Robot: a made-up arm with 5 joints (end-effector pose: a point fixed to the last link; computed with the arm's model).
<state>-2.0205 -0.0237 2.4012 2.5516 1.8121</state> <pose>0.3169 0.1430 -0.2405 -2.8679 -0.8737 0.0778</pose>
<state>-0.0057 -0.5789 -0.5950 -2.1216 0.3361</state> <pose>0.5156 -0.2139 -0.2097 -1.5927 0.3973 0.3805</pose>
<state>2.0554 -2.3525 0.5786 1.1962 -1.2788</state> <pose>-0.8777 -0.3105 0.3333 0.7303 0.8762 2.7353</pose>
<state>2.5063 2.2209 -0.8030 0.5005 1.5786</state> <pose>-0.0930 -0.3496 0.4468 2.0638 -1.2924 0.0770</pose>
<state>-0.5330 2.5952 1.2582 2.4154 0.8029</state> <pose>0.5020 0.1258 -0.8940 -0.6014 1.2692 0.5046</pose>
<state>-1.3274 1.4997 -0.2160 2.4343 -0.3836</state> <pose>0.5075 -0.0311 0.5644 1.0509 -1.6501 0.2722</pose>
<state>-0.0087 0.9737 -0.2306 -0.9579 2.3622</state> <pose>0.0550 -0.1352 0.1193 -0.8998 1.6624 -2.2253</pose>
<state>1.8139 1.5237 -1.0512 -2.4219 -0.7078</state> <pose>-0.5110 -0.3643 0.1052 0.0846 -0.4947 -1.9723</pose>
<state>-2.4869 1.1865 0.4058 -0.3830 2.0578</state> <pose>-0.0855 -0.0622 0.4043 0.8825 -0.7506 -1.3231</pose>
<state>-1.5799 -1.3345 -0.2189 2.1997 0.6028</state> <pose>0.0792 -0.2370 0.6681 -1.4291 -0.5204 -2.4594</pose>
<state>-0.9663 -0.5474 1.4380 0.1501 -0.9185</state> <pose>-0.3196 -0.6037 0.1850 -0.7661 2.8023 0.3645</pose>
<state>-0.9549 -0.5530 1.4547 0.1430 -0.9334</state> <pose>-0.3222 -0.6048 0.1747 -0.7505 2.7846 0.3885</pose>
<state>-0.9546 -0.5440 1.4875 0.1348 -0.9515</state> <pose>-0.3348 -0.5956 0.1562 -0.7091 2.7461 0.3967</pose>
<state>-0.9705 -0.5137 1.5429 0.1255 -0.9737</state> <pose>-0.3589 -0.5707 0.1251 -0.6353 2.6759 0.3807</pose>
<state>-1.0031 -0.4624 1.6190 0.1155 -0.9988</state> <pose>-0.3885 -0.5297 0.0794 -0.5377 2.5718 0.3401</pose>
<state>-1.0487 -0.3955 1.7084 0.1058 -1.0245</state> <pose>-0.4133 -0.4764 0.0210 -0.4320 2.4400 0.2811</pose>
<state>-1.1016 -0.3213 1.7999 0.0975 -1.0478</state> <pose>-0.4252 -0.4183 -0.0437 -0.3335 2.2953 0.2129</pose>
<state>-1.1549 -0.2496 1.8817 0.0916 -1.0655</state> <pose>-0.4227 -0.3642 -0.1047 -0.2526 2.1580 0.1456</pose>
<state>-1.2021 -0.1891 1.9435 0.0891 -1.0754</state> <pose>-0.4117 -0.3211 -0.1528 -0.1937 2.0481 0.0871</pose>
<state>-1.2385 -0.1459 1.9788 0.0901 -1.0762</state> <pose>-0.4009 -0.2924 -0.1824 -0.1573 1.9800 0.0427</pose>
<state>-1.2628 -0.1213 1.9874 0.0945 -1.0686</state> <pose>-0.3964 -0.2775 -0.1937 -0.1406 1.9565 0.0129</pose>
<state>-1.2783 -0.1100 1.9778 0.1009 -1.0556</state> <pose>-0.3977 -0.2720 -0.1924 -0.1369 1.9639 -0.0063</pose>
